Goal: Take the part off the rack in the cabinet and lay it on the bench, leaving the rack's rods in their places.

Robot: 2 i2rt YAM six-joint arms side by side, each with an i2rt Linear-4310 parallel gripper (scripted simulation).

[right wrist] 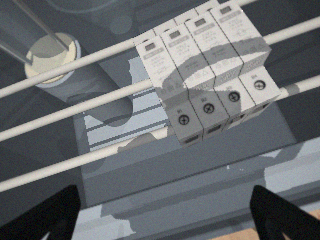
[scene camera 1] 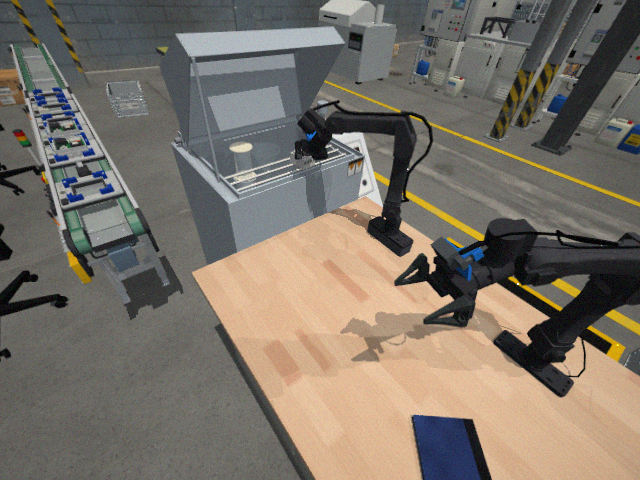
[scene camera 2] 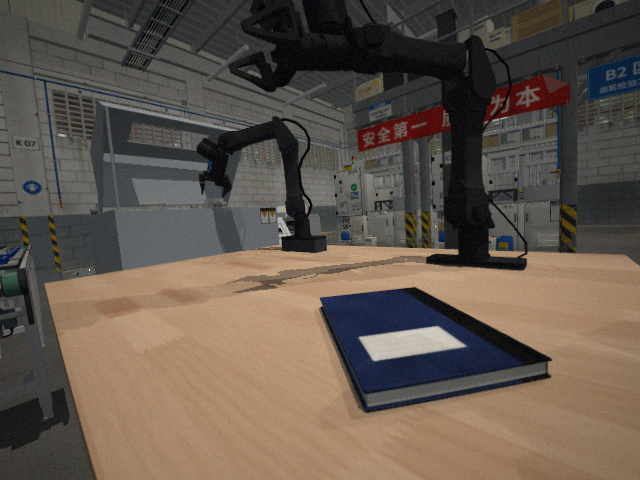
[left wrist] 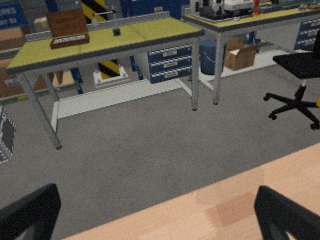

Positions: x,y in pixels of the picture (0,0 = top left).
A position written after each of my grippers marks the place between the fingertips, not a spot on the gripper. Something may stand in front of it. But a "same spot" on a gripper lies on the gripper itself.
My left gripper shows in scene camera 1, in scene camera 2 and in the left wrist view [157,194]; in the right wrist view it is out of frame. A grey cabinet shows in the right wrist view [154,171], in scene camera 1 and in scene camera 2; in the left wrist view it is out of frame. The same spot on my left gripper: [scene camera 2: 270,81] is [scene camera 1: 424,278]. The same spot on the grey cabinet: [scene camera 2: 120,240] is [scene camera 1: 233,225].
